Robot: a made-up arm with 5 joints. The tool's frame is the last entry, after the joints.
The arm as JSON. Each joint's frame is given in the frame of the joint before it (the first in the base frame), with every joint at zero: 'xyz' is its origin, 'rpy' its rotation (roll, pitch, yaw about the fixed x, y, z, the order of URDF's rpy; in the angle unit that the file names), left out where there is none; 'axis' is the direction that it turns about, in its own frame. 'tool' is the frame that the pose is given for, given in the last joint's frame.
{
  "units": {
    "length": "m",
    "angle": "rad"
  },
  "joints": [
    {
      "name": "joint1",
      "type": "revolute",
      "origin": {
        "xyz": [
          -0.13,
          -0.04,
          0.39
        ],
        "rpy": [
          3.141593,
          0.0,
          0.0
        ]
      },
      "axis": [
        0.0,
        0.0,
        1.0
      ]
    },
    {
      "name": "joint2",
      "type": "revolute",
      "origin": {
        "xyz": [
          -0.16,
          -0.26,
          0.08
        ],
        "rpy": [
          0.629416,
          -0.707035,
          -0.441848
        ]
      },
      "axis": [
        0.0,
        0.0,
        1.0
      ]
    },
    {
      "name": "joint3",
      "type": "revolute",
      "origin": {
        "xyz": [
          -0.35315,
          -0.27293,
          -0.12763
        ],
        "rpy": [
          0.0,
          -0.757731,
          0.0
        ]
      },
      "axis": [
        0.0,
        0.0,
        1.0
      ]
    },
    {
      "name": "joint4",
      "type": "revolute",
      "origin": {
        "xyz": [
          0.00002,
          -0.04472,
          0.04
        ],
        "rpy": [
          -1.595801,
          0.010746,
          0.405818
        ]
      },
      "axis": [
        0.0,
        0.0,
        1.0
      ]
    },
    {
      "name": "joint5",
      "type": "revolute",
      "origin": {
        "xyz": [
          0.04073,
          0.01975,
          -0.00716
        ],
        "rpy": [
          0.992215,
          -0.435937,
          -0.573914
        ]
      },
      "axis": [
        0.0,
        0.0,
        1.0
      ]
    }
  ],
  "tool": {
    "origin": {
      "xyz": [
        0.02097,
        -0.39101,
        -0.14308
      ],
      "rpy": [
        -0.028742,
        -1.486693,
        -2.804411
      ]
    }
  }
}
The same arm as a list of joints. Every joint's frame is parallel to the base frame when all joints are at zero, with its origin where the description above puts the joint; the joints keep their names.
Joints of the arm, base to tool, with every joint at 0 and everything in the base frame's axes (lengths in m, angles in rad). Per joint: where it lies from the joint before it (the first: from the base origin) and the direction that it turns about. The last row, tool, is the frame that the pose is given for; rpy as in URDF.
joint1: xyz -0.1300 -0.0400 0.3900 axis 0 0 -1
joint2: xyz -0.1600 0.2600 -0.0800 axis -0.726397 0.307599 -0.614598
joint3: xyz -0.1500 0.0900 0.4300 axis -1 0 0
joint4: xyz -0.0400 0.0400 0.0200 axis 0.025 -0.998009 -0.057901
joint5: xyz 0.0200 0.0100 -0.0400 axis -0.572096 -0.546496 0.611595
tool: xyz -0.1900 0.3600 -0.0900 rpy -2.8577 -0.7384 -2.4117

